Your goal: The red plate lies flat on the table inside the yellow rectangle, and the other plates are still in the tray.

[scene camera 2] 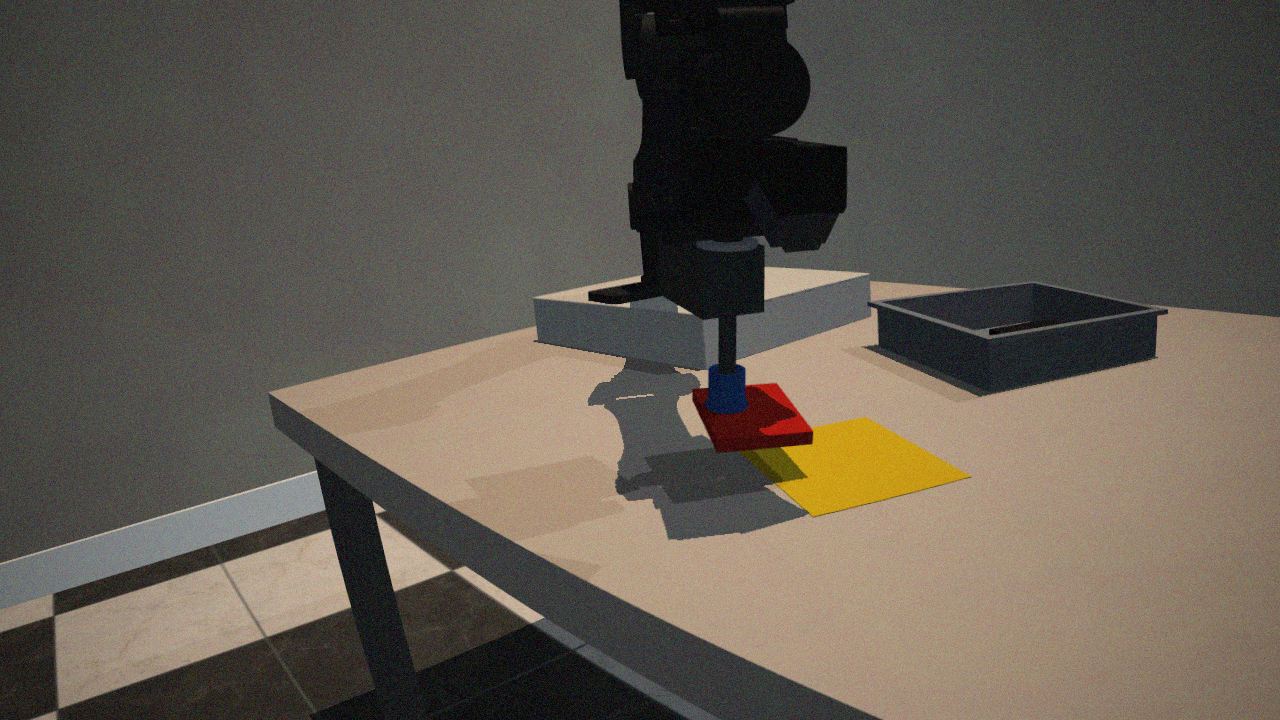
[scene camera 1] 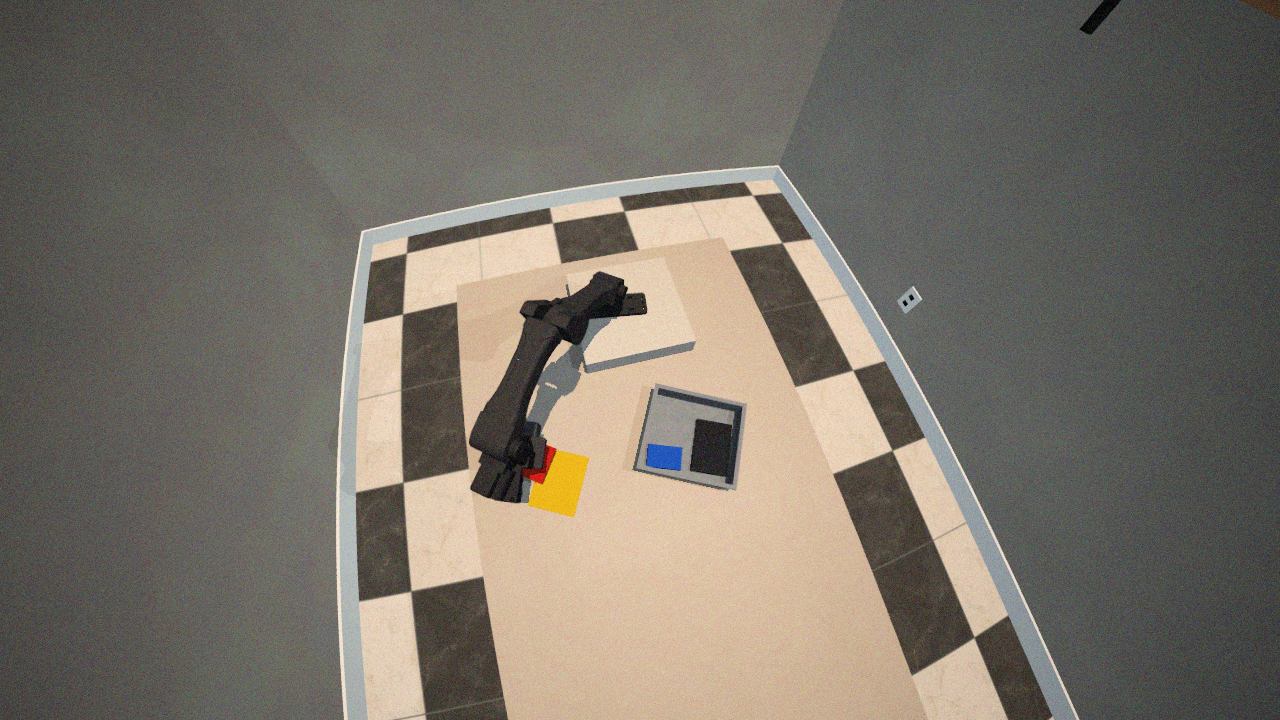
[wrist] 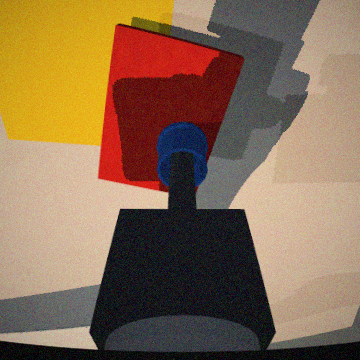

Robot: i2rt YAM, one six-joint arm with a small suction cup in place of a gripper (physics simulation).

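Pixels of known places: hand, its tool point: [scene camera 2: 726,419] [wrist: 181,136]; arm's base, origin of its link: [scene camera 1: 611,306].
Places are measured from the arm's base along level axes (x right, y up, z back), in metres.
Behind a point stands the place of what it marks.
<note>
The red plate [scene camera 1: 542,467] [scene camera 2: 765,419] @[z -0.433, x 0.225, y -0.020 m] [wrist: 150,60] @[z -0.447, x 0.225, y -0.022 m] hangs on my blue suction cup [scene camera 2: 726,410] [wrist: 182,150], which sits near one edge of its top. The plate is roughly level and above the table; its shadow lies apart below it. The yellow rectangle [scene camera 1: 563,488] @[z -0.477, x 0.166, y -0.057 m] [scene camera 2: 881,470] @[z -0.493, x 0.175, y -0.057 m] [wrist: 50,75] @[z -0.443, x 0.154, y -0.057 m] lies on the table, and the plate overlaps a side of it in each view. The grey tray [scene camera 1: 741,447] @[z -0.439, x -0.281, y -0.007 m] [scene camera 2: 1074,344] @[z -0.487, x -0.125, y -0.028 m] holds a blue plate [scene camera 1: 664,456] @[z -0.428, x -0.092, y -0.045 m] and a black plate [scene camera 1: 712,447] @[z -0.421, x -0.218, y -0.044 m]. In scene camera 1 the arm hides the cup.
A pale raised block [scene camera 1: 657,313] @[z -0.035, x -0.128, y 0.000 m] [scene camera 2: 626,331] @[z -0.054, x 0.100, y -0.028 m] bears the arm's base at the back. The tray's walls stand up from the table [scene camera 1: 671,608] @[z -0.782, x -0.057, y -0.057 m] [scene camera 2: 1029,608] @[z -0.668, x 0.261, y -0.057 m]. The table's edge [scene camera 2: 537,555] @[z -0.437, x 0.401, y -0.058 m] runs near the plate.
</note>
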